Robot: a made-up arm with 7 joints. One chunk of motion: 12 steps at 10 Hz.
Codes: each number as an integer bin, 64 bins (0 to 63) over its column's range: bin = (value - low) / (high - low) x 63, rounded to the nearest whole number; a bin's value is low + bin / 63 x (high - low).
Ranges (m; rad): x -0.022..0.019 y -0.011..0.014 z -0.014..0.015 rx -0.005..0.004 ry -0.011..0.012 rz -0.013..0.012
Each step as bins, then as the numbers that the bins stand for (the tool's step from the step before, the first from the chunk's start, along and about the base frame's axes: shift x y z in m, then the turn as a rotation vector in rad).
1 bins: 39 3 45 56 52 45
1 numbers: 0.00338 -0.00981 0.00671 0.00300 0.00798 0.00486
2 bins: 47 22 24 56 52 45
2 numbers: 0.00859 -0.00227 -0.00295 0.00300 0.00798 0.00486
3 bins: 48 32 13 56 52 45
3 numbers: 0.00924 0.00170 -0.00802 0.00300 0.00798 0.00486
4 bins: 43 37 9 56 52 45
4 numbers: 0.00598 0.00368 -0.00986 0.00300 0.00798 0.00486
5 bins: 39 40 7 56 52 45
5 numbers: 0.00338 0.00487 -0.01078 0.00300 0.00798 0.00486
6 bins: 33 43 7 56 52 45
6 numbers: -0.00052 0.00606 -0.01078 0.00300 0.00798 0.00486
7 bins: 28 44 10 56 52 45
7 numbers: -0.00378 0.00646 -0.00940 0.00300 0.00798 0.00486
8 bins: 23 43 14 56 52 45
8 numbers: -0.00703 0.00606 -0.00756 0.00300 0.00798 0.00486
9 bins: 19 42 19 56 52 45
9 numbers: -0.00963 0.00567 -0.00525 0.00300 0.00798 0.00486
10 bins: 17 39 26 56 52 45
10 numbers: -0.01094 0.00448 -0.00203 0.00300 0.00798 0.00486
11 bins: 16 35 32 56 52 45
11 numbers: -0.01159 0.00289 0.00073 0.00300 0.00798 0.00486
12 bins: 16 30 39 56 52 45
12 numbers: -0.01159 0.00090 0.00395 0.00300 0.00798 0.00486
